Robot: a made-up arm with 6 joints.
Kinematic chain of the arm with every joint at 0, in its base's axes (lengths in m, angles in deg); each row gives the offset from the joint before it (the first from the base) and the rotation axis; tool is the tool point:
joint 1: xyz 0 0 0.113 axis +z
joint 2: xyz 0 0.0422 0 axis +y
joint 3: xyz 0 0 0.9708 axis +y
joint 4: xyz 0 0 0.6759 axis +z
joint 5: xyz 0 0 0 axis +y
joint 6: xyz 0 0 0.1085 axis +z
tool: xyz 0 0 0
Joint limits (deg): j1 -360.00..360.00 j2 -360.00..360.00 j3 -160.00..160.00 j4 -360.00..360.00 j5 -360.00..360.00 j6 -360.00..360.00
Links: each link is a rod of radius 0.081 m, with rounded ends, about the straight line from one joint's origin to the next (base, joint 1, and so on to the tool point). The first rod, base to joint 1, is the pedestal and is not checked.
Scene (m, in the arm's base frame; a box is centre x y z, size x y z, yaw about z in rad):
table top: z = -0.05
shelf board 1: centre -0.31 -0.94 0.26 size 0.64 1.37 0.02 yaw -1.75
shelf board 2: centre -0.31 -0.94 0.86 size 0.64 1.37 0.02 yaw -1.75
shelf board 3: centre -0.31 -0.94 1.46 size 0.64 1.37 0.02 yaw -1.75
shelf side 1: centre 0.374 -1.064 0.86 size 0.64 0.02 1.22 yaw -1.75
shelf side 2: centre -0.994 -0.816 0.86 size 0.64 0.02 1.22 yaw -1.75
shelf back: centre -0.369 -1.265 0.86 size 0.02 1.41 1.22 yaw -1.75
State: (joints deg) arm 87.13 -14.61 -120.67 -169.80 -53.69 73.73
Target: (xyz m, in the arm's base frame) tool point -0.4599 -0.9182 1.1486
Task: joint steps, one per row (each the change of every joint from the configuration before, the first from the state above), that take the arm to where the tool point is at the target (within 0.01 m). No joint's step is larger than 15 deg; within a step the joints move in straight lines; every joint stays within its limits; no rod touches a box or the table.
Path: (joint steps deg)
1: 2.87 10.34 -11.67 -0.54 -0.08 0.00
2: 2.86 10.35 -11.67 -0.54 -0.07 0.00
3: -14.57 3.53 12.98 1.89 -0.16 0.00
4: -14.58 3.53 12.97 1.88 -0.15 0.00
5: -14.58 3.53 12.97 1.89 -0.16 0.00
6: 5.85 -11.26 11.35 -1.25 0.80 0.00
7: 5.84 -11.26 11.35 -1.26 0.79 0.00
8: 5.84 -11.26 11.34 -1.25 0.80 0.00

